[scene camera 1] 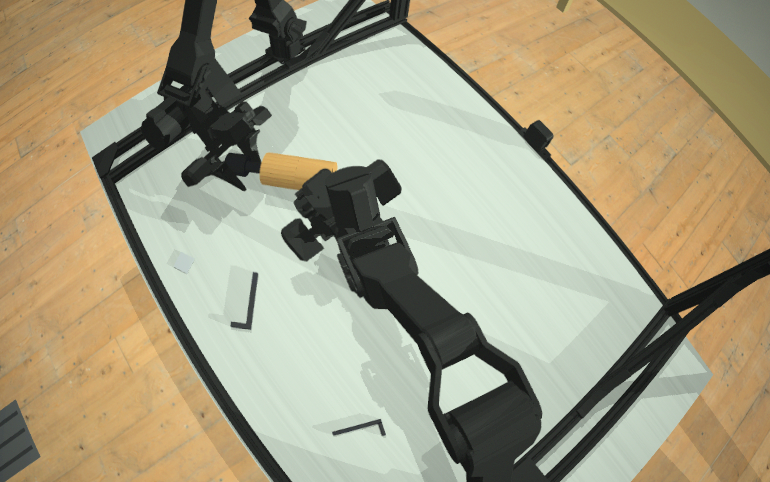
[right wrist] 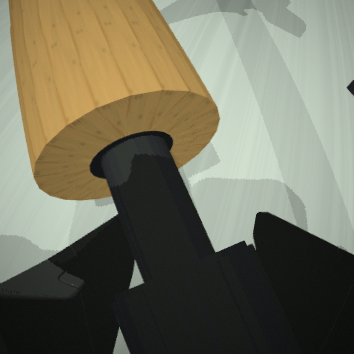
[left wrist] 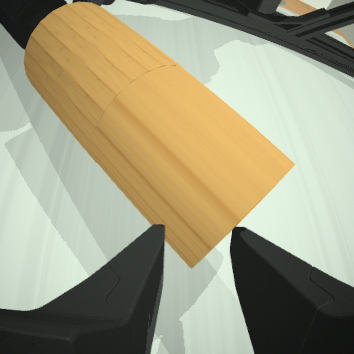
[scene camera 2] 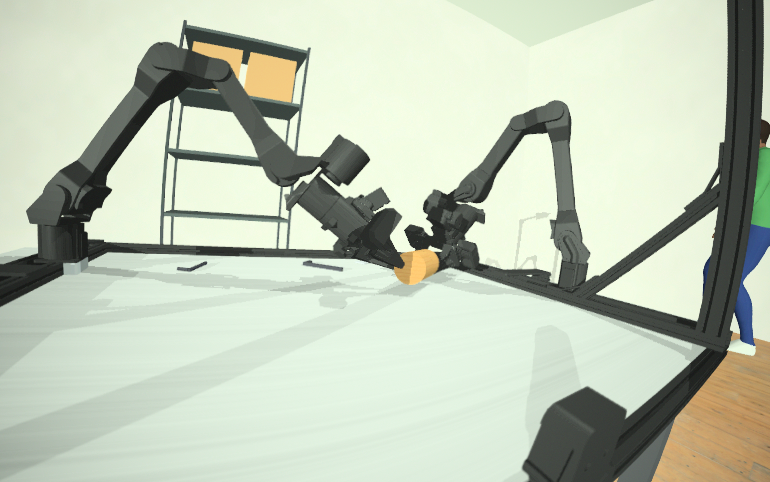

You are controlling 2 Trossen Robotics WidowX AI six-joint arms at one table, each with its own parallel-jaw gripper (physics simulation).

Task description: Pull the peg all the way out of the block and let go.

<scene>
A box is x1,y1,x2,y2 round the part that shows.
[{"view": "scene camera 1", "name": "my left gripper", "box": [281,159,401,261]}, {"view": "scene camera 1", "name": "my right gripper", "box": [181,101,271,190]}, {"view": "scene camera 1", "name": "wooden block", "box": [260,152,336,189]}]
</scene>
